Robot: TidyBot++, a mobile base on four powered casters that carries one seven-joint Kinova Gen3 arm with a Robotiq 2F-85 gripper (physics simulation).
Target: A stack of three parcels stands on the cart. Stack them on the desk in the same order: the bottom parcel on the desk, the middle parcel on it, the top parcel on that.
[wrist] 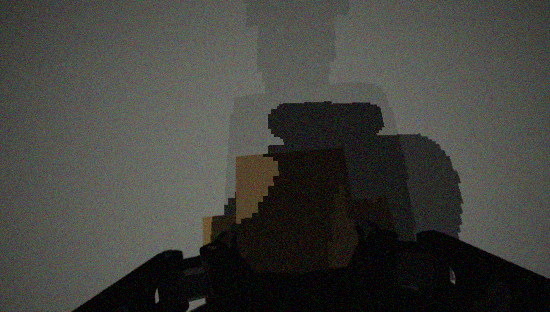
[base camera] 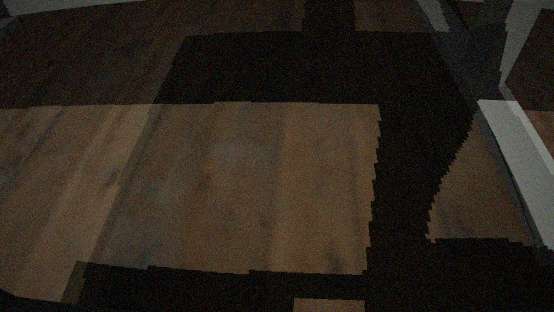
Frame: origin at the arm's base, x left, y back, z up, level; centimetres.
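Seen in the pictures: gripper, between the fingertips: (wrist: 295, 233).
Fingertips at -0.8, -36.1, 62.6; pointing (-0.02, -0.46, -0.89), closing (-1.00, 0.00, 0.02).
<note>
A point is followed by its place in that frame, as x, y, z.
A brown parcel (wrist: 305, 205) @(-1.4, -37.0, 65.7) stands between the fingers of my gripper (wrist: 295, 233) @(-0.8, -36.1, 62.6) in the wrist view, lit at its upper left and otherwise in shadow. My gripper is shut on this parcel. Parts of another brown parcel (wrist: 375, 212) @(-6.5, -37.4, 60.6) show lower down, on both sides of the held one; whether the two touch is hidden. Below them is a pale grey surface (wrist: 125, 125) @(16.5, -49.8, 55.4); I cannot tell whether it is the desk or the cart. The base camera view does not show the parcels or the gripper.
In the base camera view, a wood floor (base camera: 225, 200) @(8.8, -32.2, -39.6) carries broad dark shadows. A pale, slanting bar (base camera: 520, 160) runs along the right side, with a dark grey upright shape (base camera: 482, 55) @(-31.8, -55.1, -32.1) above it. Shadows of the arm and gripper fall across the grey surface in the wrist view.
</note>
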